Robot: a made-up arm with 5 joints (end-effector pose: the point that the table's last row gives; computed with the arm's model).
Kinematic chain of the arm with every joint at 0, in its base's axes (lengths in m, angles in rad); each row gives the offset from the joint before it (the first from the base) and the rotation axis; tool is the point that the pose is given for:
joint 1: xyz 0 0 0.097 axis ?
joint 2: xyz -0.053 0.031 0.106 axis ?
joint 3: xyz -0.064 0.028 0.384 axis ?
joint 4: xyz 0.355 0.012 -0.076 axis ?
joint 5: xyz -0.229 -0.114 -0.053 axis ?
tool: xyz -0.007 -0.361 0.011
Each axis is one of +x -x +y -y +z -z.
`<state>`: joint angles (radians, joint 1 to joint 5).
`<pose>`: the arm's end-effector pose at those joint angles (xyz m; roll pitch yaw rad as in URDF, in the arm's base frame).
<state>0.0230 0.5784 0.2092 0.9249 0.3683</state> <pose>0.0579 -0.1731 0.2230 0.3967 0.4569 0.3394</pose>
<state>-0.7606 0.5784 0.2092 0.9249 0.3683</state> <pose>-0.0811 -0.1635 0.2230 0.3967 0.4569 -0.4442</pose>
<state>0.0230 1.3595 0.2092 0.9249 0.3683</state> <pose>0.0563 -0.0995 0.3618 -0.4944 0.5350 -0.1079</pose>
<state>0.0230 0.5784 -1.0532 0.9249 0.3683</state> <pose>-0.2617 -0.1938 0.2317 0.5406 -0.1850 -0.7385</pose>
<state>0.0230 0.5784 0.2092 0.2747 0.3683</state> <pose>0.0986 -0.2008 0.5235 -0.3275 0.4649 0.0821</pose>
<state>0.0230 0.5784 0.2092 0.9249 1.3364</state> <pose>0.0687 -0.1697 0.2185 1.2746 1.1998 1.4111</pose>
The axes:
joint 1: +z
joint 2: -x
joint 3: +z
joint 4: +x
joint 5: +y

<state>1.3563 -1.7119 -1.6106 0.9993 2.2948</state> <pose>-0.2301 -0.2784 0.1182 -2.9482 -0.7580 1.7998</pose>
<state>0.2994 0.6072 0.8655 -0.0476 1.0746</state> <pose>0.2920 0.1471 0.5387 -1.5705 1.1499 -0.2861</pose>
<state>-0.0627 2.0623 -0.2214 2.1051 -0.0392</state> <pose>0.0514 -0.1770 -0.0110 0.0327 -0.2340 0.0418</pose>
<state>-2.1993 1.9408 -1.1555 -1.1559 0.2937</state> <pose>0.7792 -0.2379 0.1001 2.4623 -1.2813 -1.1564</pose>
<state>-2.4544 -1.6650 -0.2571 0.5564 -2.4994</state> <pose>0.1068 0.0066 -0.1441 0.8894 0.1503 1.2136</pose>
